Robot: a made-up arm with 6 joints.
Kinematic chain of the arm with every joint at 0, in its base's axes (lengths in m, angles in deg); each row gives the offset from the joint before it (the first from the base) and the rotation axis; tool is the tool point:
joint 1: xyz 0 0 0.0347 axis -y
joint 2: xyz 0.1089 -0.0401 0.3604 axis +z
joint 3: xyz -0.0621 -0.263 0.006 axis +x
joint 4: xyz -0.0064 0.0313 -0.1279 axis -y
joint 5: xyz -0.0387 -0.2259 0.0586 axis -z
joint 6: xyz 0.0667 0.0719 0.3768 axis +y
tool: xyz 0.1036 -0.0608 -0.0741
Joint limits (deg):
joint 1: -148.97..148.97
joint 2: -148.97..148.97
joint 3: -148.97..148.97
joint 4: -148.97..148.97
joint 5: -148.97..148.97
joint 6: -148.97..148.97
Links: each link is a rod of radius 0.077 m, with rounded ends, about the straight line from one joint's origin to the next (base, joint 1, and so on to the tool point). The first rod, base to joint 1, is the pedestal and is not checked.
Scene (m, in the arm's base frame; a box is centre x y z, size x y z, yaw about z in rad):
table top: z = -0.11
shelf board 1: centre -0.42 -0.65 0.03 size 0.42 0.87 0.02 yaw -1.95
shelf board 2: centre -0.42 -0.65 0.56 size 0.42 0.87 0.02 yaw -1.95
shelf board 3: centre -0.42 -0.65 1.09 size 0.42 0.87 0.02 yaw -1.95
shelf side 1: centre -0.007 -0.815 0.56 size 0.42 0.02 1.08 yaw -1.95
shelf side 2: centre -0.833 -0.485 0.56 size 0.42 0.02 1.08 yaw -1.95
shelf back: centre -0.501 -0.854 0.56 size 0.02 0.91 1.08 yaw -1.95
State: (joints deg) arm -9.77 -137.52 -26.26 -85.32 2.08 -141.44
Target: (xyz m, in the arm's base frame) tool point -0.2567 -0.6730 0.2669
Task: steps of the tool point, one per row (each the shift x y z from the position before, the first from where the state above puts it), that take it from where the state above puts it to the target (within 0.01 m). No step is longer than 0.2 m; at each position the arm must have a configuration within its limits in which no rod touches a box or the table.
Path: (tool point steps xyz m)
1: -0.0220 -0.1489 -0.0489
2: 0.0148 -0.1462 -0.0526
3: 0.0498 -0.1356 -0.0518
4: 0.0819 -0.1186 -0.0466
5: 0.1086 -0.0956 -0.0378

